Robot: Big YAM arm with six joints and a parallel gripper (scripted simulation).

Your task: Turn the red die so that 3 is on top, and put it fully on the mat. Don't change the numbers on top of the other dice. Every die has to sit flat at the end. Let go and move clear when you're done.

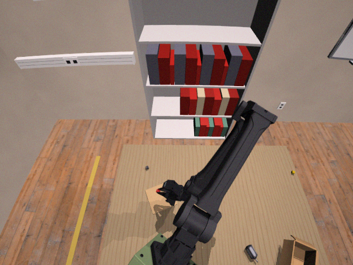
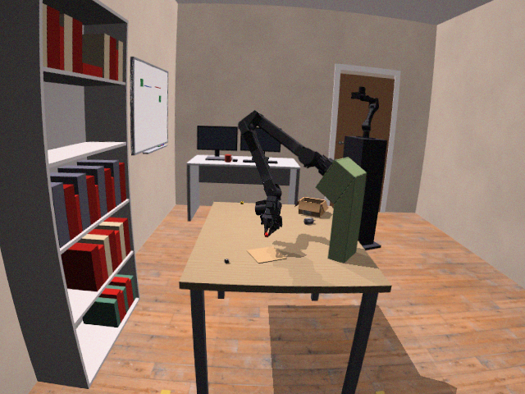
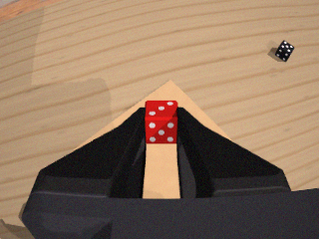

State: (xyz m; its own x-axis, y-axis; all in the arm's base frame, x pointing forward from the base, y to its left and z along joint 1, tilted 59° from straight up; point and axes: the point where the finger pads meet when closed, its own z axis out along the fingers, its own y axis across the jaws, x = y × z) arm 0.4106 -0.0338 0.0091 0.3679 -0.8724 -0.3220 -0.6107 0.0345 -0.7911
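Now: hand 10 cm above the tan square mat. Also, from my hand: red die: right at my hand; then dark object: 42 cm behind, 33 cm to the right, 9 cm below; then black die: 20 cm ahead, 10 cm below, 3 cm to the left.
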